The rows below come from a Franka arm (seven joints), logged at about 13 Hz.
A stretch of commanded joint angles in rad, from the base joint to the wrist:
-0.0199 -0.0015 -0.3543 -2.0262 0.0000 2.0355 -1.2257
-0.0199 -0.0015 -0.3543 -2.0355 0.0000 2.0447 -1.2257
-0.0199 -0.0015 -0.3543 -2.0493 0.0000 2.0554 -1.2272
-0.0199 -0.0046 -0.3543 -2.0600 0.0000 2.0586 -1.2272
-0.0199 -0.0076 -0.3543 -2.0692 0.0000 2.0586 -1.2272
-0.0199 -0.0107 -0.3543 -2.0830 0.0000 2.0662 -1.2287
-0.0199 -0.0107 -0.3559 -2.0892 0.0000 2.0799 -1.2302
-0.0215 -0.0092 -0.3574 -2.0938 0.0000 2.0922 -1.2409
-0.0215 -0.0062 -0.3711 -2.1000 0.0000 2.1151 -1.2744
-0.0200 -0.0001 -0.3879 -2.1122 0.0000 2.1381 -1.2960
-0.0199 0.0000 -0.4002 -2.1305 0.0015 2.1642 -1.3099
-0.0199 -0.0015 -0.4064 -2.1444 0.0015 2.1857 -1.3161
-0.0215 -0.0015 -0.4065 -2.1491 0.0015 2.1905 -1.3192
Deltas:
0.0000 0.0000 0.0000 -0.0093 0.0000 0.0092 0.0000
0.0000 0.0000 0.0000 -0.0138 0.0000 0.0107 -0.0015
0.0000 -0.0031 0.0000 -0.0107 0.0000 0.0032 0.0000
0.0000 -0.0030 0.0000 -0.0092 0.0000 0.0000 0.0000
0.0000 -0.0031 0.0000 -0.0138 0.0000 0.0076 -0.0015
0.0000 0.0000 -0.0016 -0.0062 0.0000 0.0137 -0.0015
-0.0016 0.0015 -0.0015 -0.0046 0.0000 0.0123 -0.0107
0.0000 0.0030 -0.0137 -0.0062 0.0000 0.0229 -0.0335
0.0015 0.0061 -0.0168 -0.0122 0.0000 0.0230 -0.0216
0.0001 0.0001 -0.0123 -0.0183 0.0015 0.0261 -0.0139
0.0000 -0.0015 -0.0062 -0.0139 0.0000 0.0215 -0.0062
-0.0016 0.0000 -0.0001 -0.0047 0.0000 0.0048 -0.0031

